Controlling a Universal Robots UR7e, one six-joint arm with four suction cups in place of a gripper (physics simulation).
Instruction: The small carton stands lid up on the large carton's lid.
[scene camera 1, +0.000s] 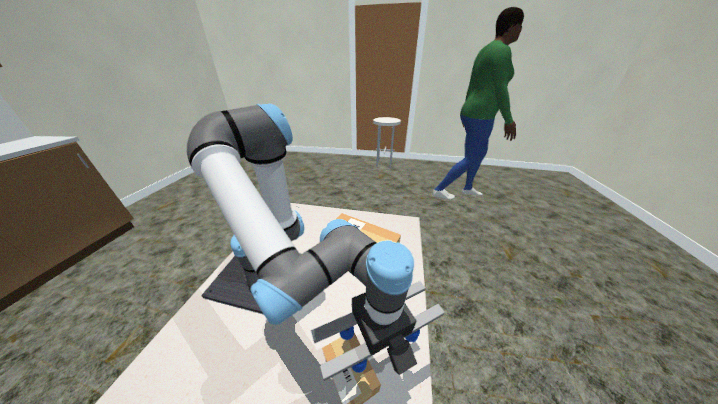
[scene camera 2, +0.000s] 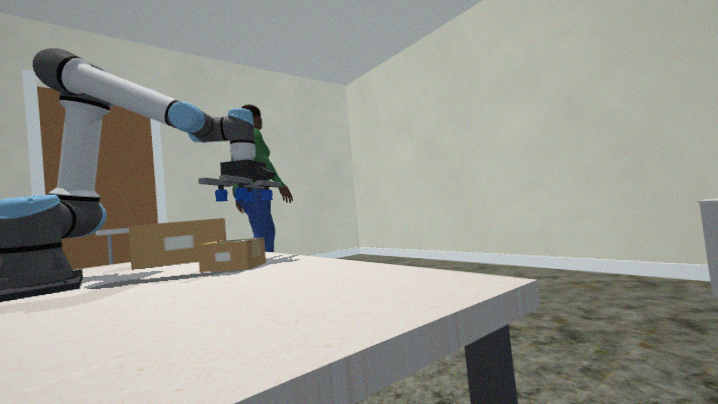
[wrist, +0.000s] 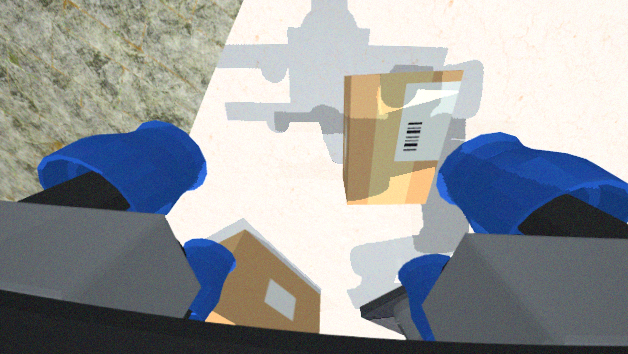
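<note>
The small carton lies on the table, apart from the large carton. A white barcode label is on its top face. The large carton stands on the table further back, partly hidden by the arm in scene camera 1 and by a suction cup in the wrist view. My gripper, four blue suction cups, is open and holds nothing. It hangs above the small carton with a clear gap, cups pointing down.
The arm's dark base plate is on the table. A person in green is beyond the table. A white stool stands near the door. A brown cabinet stands at the left in scene camera 1.
</note>
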